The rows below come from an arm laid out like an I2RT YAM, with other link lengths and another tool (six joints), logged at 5 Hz.
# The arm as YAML. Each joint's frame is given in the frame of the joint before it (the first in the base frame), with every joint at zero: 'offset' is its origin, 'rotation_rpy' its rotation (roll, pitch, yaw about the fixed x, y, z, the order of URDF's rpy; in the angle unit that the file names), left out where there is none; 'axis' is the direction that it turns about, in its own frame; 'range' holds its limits. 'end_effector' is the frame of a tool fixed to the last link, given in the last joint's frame.
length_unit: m
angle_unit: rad
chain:
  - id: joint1
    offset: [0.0, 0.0, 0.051]
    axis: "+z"
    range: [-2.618, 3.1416]
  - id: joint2
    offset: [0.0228, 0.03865, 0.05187]
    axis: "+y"
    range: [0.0, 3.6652]
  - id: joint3
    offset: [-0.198, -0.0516, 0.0]
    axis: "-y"
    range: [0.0, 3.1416]
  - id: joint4
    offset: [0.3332, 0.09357, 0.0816]
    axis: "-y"
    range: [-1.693, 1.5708]
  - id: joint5
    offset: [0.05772, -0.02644, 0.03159]
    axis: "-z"
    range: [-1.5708, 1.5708]
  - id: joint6
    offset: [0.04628, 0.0, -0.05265]
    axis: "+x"
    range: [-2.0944, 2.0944]
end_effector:
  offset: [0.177, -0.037, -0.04]
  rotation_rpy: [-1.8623, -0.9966, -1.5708]
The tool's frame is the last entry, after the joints.
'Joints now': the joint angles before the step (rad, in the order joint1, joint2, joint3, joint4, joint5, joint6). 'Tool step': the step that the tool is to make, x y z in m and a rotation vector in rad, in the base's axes. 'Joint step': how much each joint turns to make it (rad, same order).
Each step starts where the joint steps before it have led.
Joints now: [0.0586 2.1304 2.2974 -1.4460 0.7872 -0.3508]
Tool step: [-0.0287 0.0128 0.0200 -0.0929 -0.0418 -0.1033]
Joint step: [0.0601 0.0002 0.0005 -0.1245 0.1316 0.2086]
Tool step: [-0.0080 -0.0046 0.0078 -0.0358 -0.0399 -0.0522]
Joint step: [-0.0013 0.0002 0.0001 -0.0253 0.0476 0.0750]
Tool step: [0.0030 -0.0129 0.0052 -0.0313 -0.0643 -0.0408]
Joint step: [-0.0242 -0.0005 -0.0032 0.0480 0.0401 0.0184]
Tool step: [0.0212 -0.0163 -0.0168 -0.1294 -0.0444 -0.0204]
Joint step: [-0.0181 -0.0002 -0.1364 0.2210 0.1297 -0.0584]
